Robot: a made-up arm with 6 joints. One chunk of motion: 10 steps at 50 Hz.
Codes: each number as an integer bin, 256 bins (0 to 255) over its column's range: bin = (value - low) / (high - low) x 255, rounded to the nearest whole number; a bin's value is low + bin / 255 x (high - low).
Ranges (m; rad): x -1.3..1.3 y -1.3..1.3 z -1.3..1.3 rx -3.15..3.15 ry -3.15..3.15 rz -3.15..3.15
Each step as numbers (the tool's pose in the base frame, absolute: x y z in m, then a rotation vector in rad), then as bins.
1 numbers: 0.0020 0.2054 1.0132 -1.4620 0.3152 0.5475
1 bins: 128 148 227 68 140 150
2 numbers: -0.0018 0.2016 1.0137 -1.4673 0.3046 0.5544
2 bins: 127 147 227 68 140 150
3 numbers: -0.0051 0.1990 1.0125 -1.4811 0.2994 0.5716
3 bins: 127 147 227 68 140 151
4 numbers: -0.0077 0.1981 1.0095 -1.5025 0.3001 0.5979
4 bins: 127 147 227 67 140 152
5 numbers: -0.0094 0.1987 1.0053 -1.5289 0.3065 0.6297
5 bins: 127 147 226 66 140 153
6 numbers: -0.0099 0.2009 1.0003 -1.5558 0.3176 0.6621
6 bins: 127 147 226 65 140 154
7 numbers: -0.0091 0.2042 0.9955 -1.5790 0.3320 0.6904
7 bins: 127 148 225 64 141 155
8 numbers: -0.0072 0.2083 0.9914 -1.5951 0.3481 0.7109
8 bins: 127 148 225 63 142 156
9 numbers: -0.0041 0.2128 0.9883 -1.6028 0.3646 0.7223
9 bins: 127 148 224 63 142 157
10 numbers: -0.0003 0.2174 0.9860 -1.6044 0.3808 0.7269
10 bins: 127 149 224 63 143 157
